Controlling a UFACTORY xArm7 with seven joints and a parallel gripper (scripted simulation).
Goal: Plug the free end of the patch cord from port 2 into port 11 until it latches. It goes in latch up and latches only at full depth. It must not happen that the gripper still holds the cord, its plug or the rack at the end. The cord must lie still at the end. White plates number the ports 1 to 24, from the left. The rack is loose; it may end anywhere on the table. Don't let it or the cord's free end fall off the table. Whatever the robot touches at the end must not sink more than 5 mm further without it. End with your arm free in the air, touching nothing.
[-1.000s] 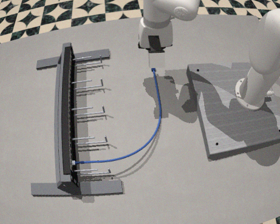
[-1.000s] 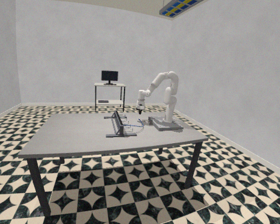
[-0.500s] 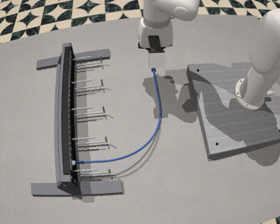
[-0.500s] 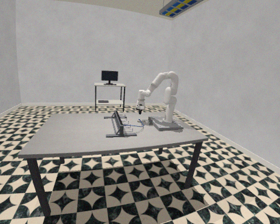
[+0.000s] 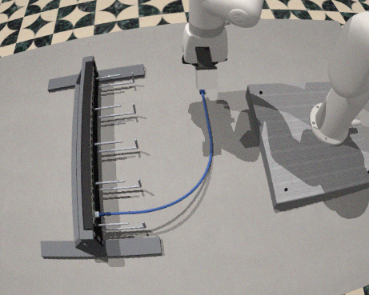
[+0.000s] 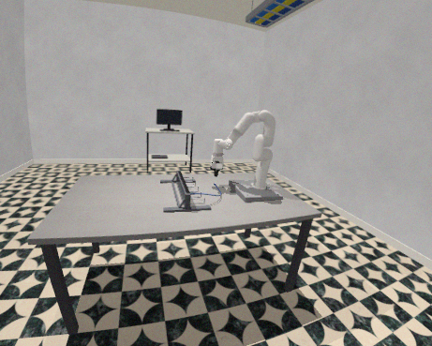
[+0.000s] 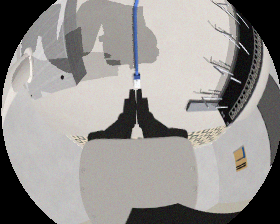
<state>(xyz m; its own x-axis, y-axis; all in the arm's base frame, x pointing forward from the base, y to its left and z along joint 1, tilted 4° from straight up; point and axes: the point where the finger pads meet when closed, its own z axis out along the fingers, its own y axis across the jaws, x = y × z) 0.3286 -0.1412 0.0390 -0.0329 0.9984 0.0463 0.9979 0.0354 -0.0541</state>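
Now: the free-end plug 90 mm below my hand and 20 mm to the right of it.
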